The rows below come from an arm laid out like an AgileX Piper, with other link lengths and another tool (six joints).
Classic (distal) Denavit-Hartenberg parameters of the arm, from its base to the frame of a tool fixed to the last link. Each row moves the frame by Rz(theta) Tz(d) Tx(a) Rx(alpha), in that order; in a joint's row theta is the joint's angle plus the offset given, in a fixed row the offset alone. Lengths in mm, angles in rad.
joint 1: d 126.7  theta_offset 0  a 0  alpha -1.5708
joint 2: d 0  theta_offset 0.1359  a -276.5  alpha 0
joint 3: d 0  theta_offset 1.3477  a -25.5  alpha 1.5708
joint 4: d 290.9  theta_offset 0  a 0  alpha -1.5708
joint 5: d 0  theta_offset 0  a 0  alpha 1.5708
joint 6: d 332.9  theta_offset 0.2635  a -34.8  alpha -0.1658
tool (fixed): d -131.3  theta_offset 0  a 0  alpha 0
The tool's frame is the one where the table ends.
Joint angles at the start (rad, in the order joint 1, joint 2, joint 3, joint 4, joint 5, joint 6): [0.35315 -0.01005 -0.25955 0.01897 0.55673 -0.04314]
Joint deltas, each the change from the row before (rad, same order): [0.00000 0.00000 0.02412 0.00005 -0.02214 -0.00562]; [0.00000 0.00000 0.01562 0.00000 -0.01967 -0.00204]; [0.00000 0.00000 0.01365 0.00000 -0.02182 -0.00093]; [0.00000 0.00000 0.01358 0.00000 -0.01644 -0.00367]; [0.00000 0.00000 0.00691 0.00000 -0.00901 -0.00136]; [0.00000 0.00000 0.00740 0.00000 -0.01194 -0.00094]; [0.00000 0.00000 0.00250 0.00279 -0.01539 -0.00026]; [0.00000 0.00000 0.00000 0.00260 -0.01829 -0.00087]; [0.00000 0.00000 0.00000 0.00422 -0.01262 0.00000]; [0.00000 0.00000 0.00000 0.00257 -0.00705 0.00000]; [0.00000 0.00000 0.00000 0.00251 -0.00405 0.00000]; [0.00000 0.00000 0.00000 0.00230 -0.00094 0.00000]
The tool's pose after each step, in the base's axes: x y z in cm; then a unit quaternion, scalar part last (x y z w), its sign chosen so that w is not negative. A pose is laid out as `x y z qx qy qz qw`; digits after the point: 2 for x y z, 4 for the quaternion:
19.48 4.29 26.80 -0.1002 0.7551 0.2491 0.5982
19.66 4.36 26.47 -0.1009 0.7538 0.2487 0.5998
19.81 4.41 26.27 -0.1011 0.7511 0.2490 0.6029
19.95 4.47 25.97 -0.1025 0.7502 0.2481 0.6042
20.03 4.49 25.83 -0.1029 0.7495 0.2478 0.6051
20.10 4.52 25.73 -0.1033 0.7481 0.2478 0.6069
20.13 4.54 25.92 -0.1028 0.7438 0.2500 0.6113
20.13 4.55 26.29 -0.1026 0.7377 0.2522 0.6178
20.13 4.57 26.54 -0.1016 0.7334 0.2550 0.6220
20.13 4.58 26.68 -0.1010 0.7309 0.2566 0.6243
20.12 4.59 26.75 -0.1004 0.7295 0.2580 0.6255
20.12 4.60 26.77 -0.0999 0.7291 0.2590 0.6255

